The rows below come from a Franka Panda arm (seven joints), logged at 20 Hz.
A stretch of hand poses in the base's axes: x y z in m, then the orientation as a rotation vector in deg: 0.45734, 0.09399, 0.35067, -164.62, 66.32, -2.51; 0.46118, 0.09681, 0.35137, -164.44, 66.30, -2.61; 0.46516, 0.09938, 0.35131, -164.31, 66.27, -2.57; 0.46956, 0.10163, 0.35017, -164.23, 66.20, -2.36; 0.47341, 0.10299, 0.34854, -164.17, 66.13, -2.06; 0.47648, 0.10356, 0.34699, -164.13, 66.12, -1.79; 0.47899, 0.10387, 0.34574, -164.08, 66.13, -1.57; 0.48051, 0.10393, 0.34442, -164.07, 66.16, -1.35; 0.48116, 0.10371, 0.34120, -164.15, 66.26, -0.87
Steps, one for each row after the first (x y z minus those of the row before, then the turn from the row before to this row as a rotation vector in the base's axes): 0.00384, 0.00282, 0.00070, 0.14, -0.13, -0.03; 0.00398, 0.00257, -0.00006, 0.13, -0.03, -0.01; 0.00440, 0.00225, -0.00114, 0.15, 0.09, 0.03; 0.00385, 0.00136, -0.00163, 0.15, 0.15, 0.03; 0.00307, 0.00057, -0.00155, 0.11, 0.15, 0.00; 0.00251, 0.00031, -0.00125, 0.09, 0.12, -0.01; 0.00152, 0.00006, -0.00132, 0.05, 0.13, -0.02; 0.00065, -0.00022, -0.00322, 0.02, 0.33, -0.03
